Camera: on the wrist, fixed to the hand. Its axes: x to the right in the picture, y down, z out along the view.
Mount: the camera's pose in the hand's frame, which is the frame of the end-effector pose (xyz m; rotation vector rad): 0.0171 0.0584 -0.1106 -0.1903 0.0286 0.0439
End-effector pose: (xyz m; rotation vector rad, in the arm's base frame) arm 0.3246 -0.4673 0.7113 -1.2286 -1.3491 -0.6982
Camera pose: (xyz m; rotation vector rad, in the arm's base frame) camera 0.4184 -0.5483 0.7352 -1.3896 -1.2503 -0.8247
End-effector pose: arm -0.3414 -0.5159 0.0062 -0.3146 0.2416 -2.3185
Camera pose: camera -0.3463 -0.5598 -0.1121 -0.3669 0.4804 -2.2620
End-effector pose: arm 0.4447 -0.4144 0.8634 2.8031 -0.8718 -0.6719
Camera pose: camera 0.4775 -0.4731 0.9702 2.6113 -0.8155 -0.6687
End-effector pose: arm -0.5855 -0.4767 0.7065 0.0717 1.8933 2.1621
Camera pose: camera -0.6349 -0.5862 0.7452 0.0460 1.7059 2.3732
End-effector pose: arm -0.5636 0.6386 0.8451 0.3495 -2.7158 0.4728
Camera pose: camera -0.5627 0.7294 0.9328 0.2305 -2.7170 0.2261
